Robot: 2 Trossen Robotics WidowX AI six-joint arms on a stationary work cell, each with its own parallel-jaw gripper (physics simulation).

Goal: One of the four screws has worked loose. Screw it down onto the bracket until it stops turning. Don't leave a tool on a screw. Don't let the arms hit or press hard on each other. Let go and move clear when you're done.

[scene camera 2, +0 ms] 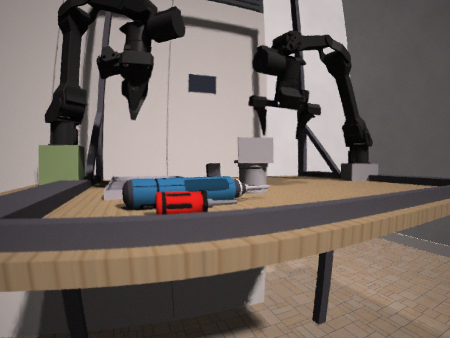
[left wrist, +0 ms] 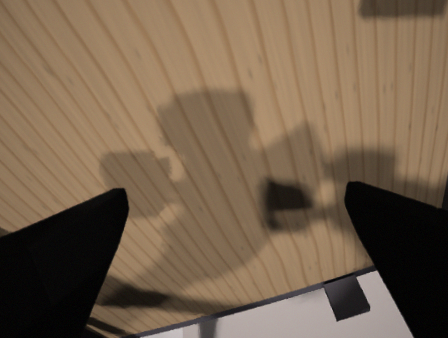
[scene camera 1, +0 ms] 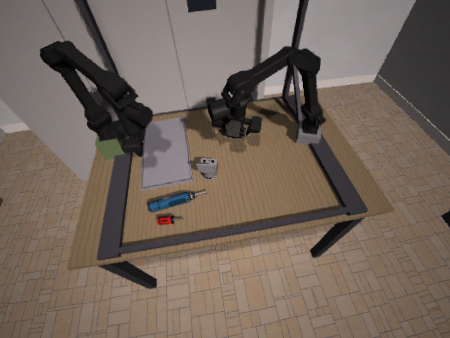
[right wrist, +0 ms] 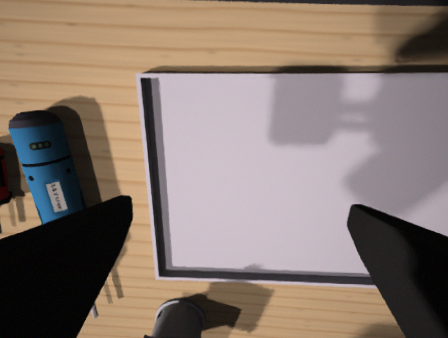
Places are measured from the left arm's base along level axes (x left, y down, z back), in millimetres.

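Where they show: left gripper, between the fingertips: [scene camera 2: 280, 137] [left wrist: 237, 195]; right gripper, between the fingertips: [scene camera 2: 133, 115] [scene camera 1: 142, 148] [right wrist: 240, 210]; left arm's base, origin of its link: [scene camera 2: 358, 163] [scene camera 1: 310, 128]; right arm's base, origin of its link: [scene camera 1: 107, 135].
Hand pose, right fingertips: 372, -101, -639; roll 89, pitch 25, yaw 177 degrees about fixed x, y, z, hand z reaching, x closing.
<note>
Things, the pixels of their top centre, and the offset from my right fingertips, as dx, dy, dz.
- blue power screwdriver, centre of its top: [right wrist: 55, 239] [scene camera 2: 205, 176] [scene camera 1: 177, 197] +111, +119, +167
- small red screwdriver, centre of its top: [scene camera 2: 197, 191] [scene camera 1: 169, 218] +195, +130, +171
- shallow pale tray, centre of its top: [right wrist: 362, 195] [scene camera 1: 165, 148] -132, +143, -5
- small dark block, centre of its top: [left wrist: 353, 314] [scene camera 2: 213, 163] -498, +102, +108
The grey bracket [scene camera 1: 207, 164] [scene camera 2: 255, 150] sits on a round grey stand [scene camera 2: 253, 175] [right wrist: 179, 320] near the tray's corner. Dark spots show on its top in scene camera 1; which screw is loose cannot be told. A blue power screwdriver [scene camera 1: 171, 201] [scene camera 2: 175, 191] [right wrist: 47, 160] lies on the table, bit towards the right in scene camera 1. A small red screwdriver [scene camera 1: 164, 220] [scene camera 2: 181, 202] lies in front of it. My left gripper [scene camera 2: 281, 134] [left wrist: 237, 195] is open and empty, above the table behind the bracket. My right gripper [right wrist: 240, 210] is open and empty, above the tray.
A shallow pale tray [scene camera 1: 167, 172] [right wrist: 225, 175] lies left of the bracket in scene camera 1. Dark frame rails [scene camera 1: 235, 227] edge the wooden table. A small dark block [scene camera 2: 213, 169] shows behind the blue tool. The two arms are apart.
</note>
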